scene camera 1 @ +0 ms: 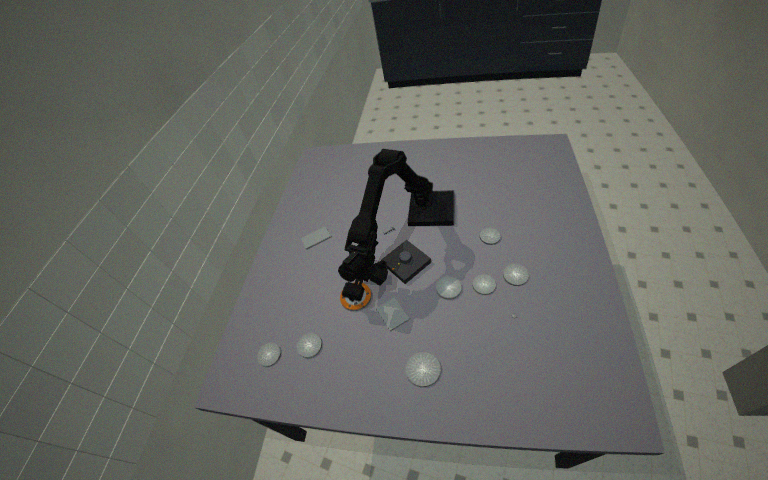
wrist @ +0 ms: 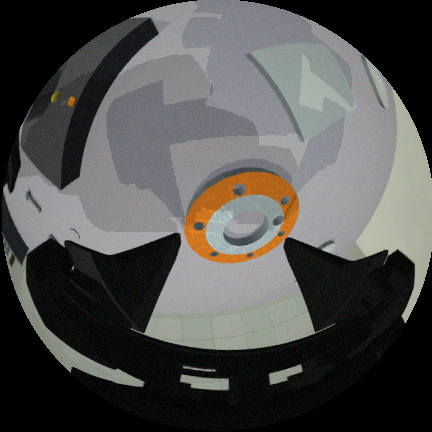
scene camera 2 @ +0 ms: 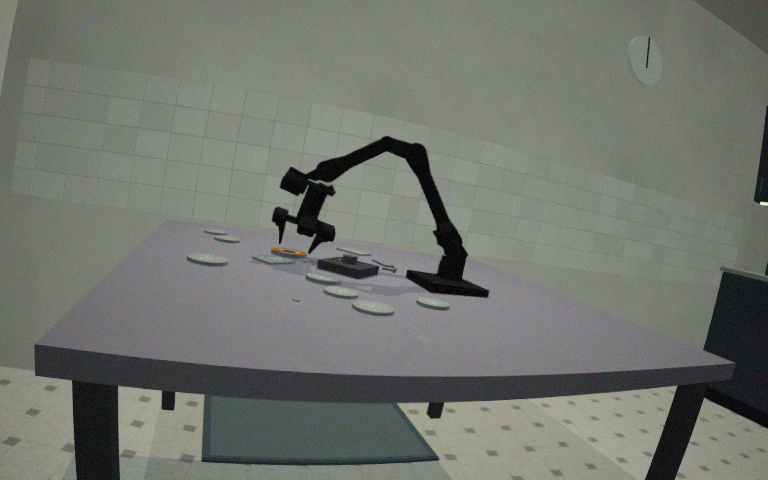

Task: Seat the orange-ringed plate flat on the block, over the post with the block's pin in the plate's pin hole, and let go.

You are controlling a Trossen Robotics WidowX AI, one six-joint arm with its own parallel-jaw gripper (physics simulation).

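Places are measured from the arm's base along level axes (x right, y ahead, z up), in metres.
Where they show: gripper, fingertip midpoint: (wrist: pixel 233 241) (scene camera 2: pixel 294 248); arm's base at its link origin: (scene camera 1: pixel 422 201) (scene camera 2: pixel 449 278).
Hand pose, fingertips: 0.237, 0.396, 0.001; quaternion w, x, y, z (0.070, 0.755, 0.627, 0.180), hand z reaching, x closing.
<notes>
Things, the pixels of their top centre, and the offset from my fingertips, as dx, dy, dz. Level surfaces: height alone.
- orange-ringed plate at its top centre: (wrist: pixel 246 230) (scene camera 2: pixel 289 251) (scene camera 1: pixel 355 295) +0.001, +0.014, -0.010
- dark square block at its top centre: (scene camera 2: pixel 350 255) (scene camera 1: pixel 404 255) -0.170, -0.113, +0.023
- pale square tile at its top centre: (wrist: pixel 321 80) (scene camera 2: pixel 274 259) (scene camera 1: pixel 392 313) -0.125, +0.084, -0.015
- pale rectangular tile at its top centre: (scene camera 2: pixel 353 250) (scene camera 1: pixel 315 237) +0.189, -0.265, -0.015
- small bolt at its top centre: (scene camera 1: pixel 388 229) -0.104, -0.267, -0.007
- table at its surface level: dz -0.020
The orange-ringed plate (scene camera 1: pixel 355 307) (scene camera 2: pixel 274 250) (wrist: pixel 260 184) lies flat on the table, with a pale inner ring, a central opening and small holes around it. My gripper (scene camera 2: pixel 295 247) (wrist: pixel 233 241) is open and empty, just above the plate, with its fingertips apart on either side; in scene camera 1 its body partly covers the plate. The dark square block (scene camera 1: pixel 416 266) (scene camera 2: pixel 345 269) (wrist: pixel 50 135) lies apart from the plate, toward the arm's base. Its round post (scene camera 1: pixel 404 256) (scene camera 2: pixel 349 258) stands up from the top. The yellow pin (wrist: pixel 56 96) and an orange mark (wrist: pixel 72 101) show on the block.
A pale square tile (scene camera 1: pixel 392 314) (scene camera 2: pixel 272 259) (wrist: pixel 290 85) lies near the plate. A pale rectangular tile (scene camera 1: pixel 316 237) and a small bolt (scene camera 1: pixel 389 230) (wrist: pixel 33 200) lie toward the base side. Several pale discs, including a large one (scene camera 1: pixel 423 369) (scene camera 2: pixel 207 259), are spread over the table (scene camera 1: pixel 509 396).
</notes>
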